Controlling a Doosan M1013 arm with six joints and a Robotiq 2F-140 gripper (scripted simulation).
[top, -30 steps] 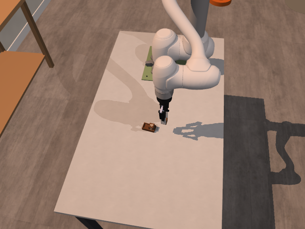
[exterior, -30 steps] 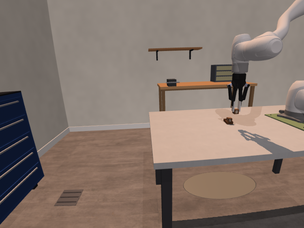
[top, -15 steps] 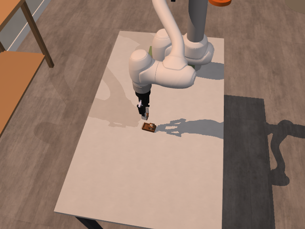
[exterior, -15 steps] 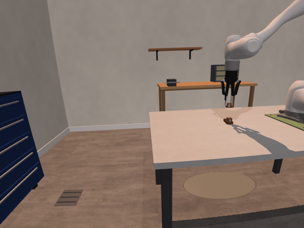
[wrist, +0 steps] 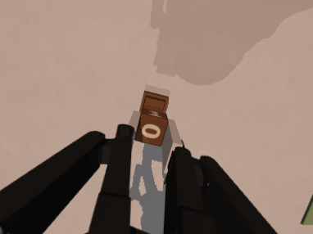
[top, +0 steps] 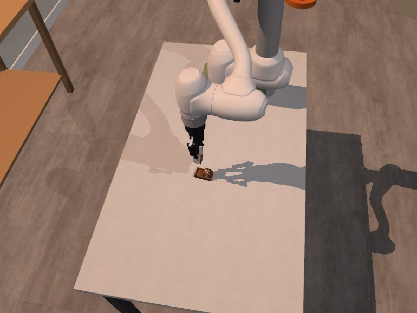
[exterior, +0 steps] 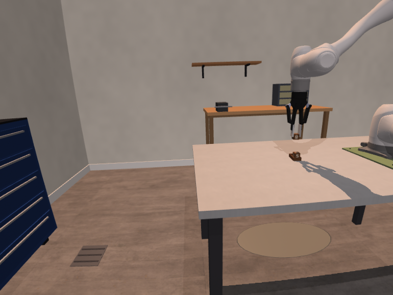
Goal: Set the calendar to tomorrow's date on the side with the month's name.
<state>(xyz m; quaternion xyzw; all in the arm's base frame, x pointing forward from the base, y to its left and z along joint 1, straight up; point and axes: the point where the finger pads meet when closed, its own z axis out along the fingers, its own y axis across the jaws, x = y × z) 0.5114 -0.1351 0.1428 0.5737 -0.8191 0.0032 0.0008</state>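
Now: hand 14 cm above the tray and 2 cm to the right of it. From my hand the other things lie so: brown digit cube (3 cm below).
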